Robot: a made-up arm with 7 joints. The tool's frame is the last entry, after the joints. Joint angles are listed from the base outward. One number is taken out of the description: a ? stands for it. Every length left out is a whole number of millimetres.
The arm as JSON. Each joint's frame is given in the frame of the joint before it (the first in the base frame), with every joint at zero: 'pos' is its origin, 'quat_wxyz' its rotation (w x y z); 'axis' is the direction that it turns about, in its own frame. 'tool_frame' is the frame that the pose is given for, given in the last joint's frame.
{
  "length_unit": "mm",
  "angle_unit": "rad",
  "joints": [
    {
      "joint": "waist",
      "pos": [
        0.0,
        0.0,
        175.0
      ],
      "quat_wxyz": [
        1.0,
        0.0,
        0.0,
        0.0
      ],
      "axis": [
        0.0,
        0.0,
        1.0
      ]
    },
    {
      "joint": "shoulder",
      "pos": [
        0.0,
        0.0,
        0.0
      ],
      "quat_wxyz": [
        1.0,
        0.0,
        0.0,
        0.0
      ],
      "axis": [
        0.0,
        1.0,
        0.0
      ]
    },
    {
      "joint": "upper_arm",
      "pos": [
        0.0,
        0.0,
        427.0
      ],
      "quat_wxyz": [
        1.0,
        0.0,
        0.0,
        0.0
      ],
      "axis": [
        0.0,
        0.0,
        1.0
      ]
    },
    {
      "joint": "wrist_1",
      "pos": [
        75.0,
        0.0,
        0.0
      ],
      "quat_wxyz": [
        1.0,
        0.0,
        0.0,
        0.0
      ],
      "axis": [
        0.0,
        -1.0,
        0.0
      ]
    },
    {
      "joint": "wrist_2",
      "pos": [
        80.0,
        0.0,
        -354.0
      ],
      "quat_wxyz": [
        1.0,
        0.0,
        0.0,
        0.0
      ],
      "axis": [
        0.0,
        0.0,
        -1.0
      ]
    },
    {
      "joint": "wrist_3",
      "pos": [
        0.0,
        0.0,
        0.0
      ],
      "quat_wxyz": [
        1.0,
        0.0,
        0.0,
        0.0
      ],
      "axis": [
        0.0,
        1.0,
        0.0
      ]
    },
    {
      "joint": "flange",
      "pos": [
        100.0,
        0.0,
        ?
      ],
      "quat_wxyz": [
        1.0,
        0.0,
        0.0,
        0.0
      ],
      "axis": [
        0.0,
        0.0,
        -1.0
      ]
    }
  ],
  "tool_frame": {
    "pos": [
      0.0,
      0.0,
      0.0
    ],
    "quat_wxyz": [
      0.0,
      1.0,
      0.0,
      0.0
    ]
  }
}
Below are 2 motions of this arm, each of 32 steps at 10 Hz.
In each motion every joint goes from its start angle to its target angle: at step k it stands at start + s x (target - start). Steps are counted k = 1, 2, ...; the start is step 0. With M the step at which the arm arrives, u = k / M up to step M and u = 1 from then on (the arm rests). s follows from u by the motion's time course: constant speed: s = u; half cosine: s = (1 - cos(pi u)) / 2; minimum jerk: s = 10 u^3 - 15 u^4 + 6 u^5.
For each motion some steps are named. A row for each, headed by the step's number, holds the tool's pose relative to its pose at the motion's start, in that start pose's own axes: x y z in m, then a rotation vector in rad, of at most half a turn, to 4 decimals.
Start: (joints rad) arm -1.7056 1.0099 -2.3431 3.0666 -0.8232 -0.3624 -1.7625
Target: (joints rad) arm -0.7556 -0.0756 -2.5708 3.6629 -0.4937 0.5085 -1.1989
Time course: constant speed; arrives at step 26
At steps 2, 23, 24, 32:
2: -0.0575 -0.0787 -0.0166 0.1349 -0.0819 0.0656
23: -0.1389 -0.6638 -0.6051 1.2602 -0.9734 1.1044
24: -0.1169 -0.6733 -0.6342 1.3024 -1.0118 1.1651
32: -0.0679 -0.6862 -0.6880 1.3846 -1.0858 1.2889

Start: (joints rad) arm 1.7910 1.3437 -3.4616 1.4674 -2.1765 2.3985 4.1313
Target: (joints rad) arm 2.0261 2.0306 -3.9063 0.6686 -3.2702 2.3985 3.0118
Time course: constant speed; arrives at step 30
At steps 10, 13, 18, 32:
10: 0.0607 0.0387 0.1066 0.1555 -0.1479 -0.3286
13: 0.0871 0.0509 0.1306 0.1934 -0.1873 -0.4320
18: 0.1382 0.0700 0.1614 0.2454 -0.2501 -0.6032
32: 0.2835 0.0944 0.1867 0.3091 -0.3910 -0.9759

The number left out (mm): -128.0
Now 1 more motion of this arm.
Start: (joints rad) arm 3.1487 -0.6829 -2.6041 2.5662 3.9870 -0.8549 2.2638
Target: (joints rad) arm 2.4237 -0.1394 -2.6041 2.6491 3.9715 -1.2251 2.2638
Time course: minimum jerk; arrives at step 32
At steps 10, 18, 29, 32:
10: 0.0554 0.0024 -0.0832 -0.0782 0.0280 -0.0960
18: 0.1494 -0.0568 -0.2591 -0.2907 0.0232 -0.3372
29: 0.1871 -0.1582 -0.3535 -0.4974 -0.0651 -0.5350
32: 0.1875 -0.1603 -0.3546 -0.5015 -0.0675 -0.5385

